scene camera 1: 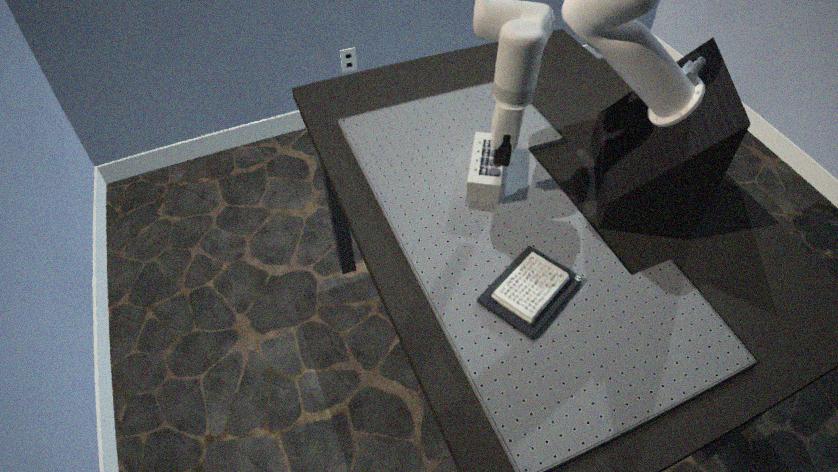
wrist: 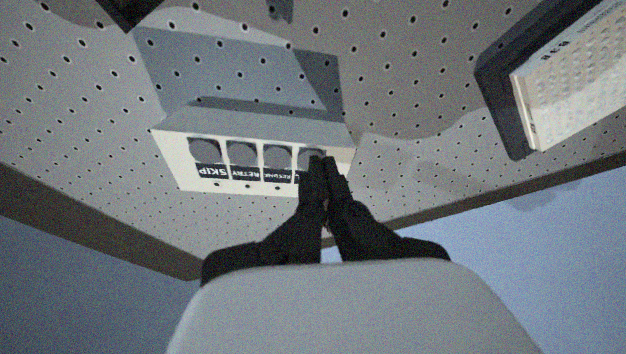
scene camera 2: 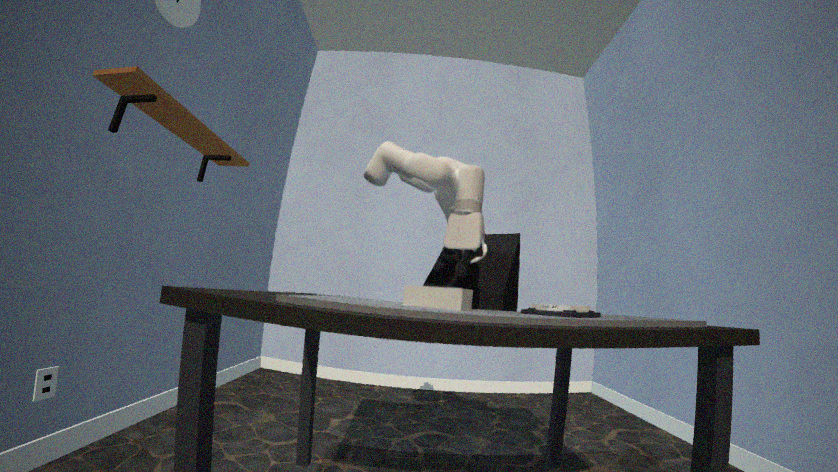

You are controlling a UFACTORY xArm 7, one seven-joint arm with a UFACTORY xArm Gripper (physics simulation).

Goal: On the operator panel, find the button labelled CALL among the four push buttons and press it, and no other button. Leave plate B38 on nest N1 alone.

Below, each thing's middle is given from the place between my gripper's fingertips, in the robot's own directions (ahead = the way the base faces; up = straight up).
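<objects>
As for the white operator panel [scene camera 1: 481,187], my hand is 1 cm past it, 5 cm to the left of it and 5 cm above it. Nest N1 [scene camera 1: 502,312] is 12 cm ahead of my hand, 23 cm to the left of it and 8 cm below it. Plate B38 [scene camera 1: 533,284] is likewise 12 cm ahead of my hand and 23 cm to the left of it, though here I count 6 cm below.
</objects>
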